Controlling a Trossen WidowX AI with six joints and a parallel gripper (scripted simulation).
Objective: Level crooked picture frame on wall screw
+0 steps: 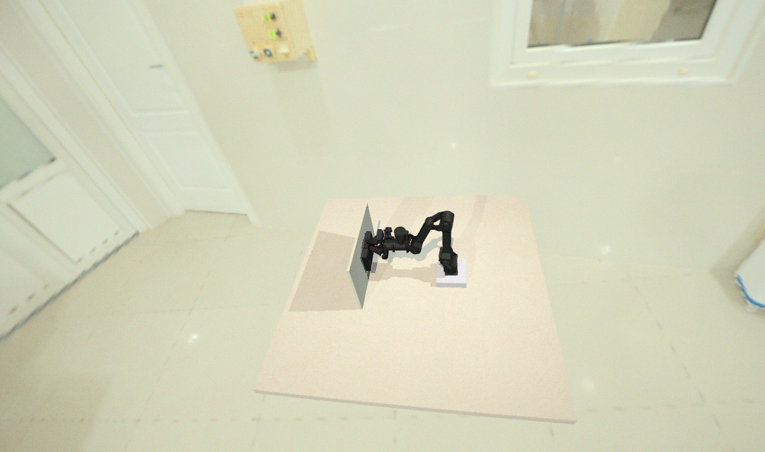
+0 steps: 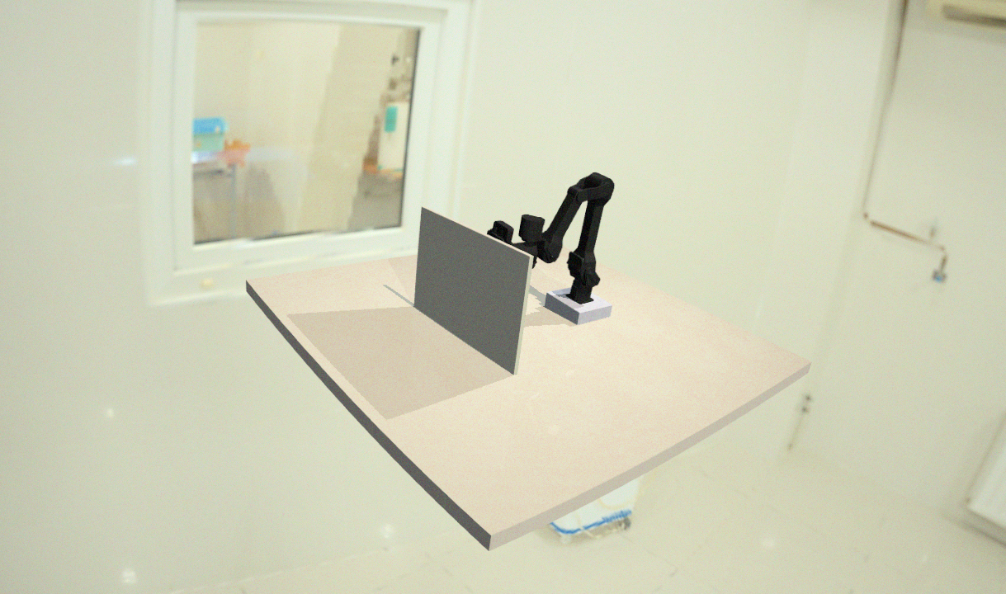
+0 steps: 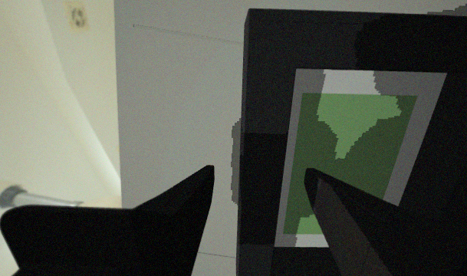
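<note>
My gripper tip is 50 mm above the picture frame. Round my gripper tip: wall panel: 20 mm ahead, 10 mm to the left, 60 mm below.
</note>
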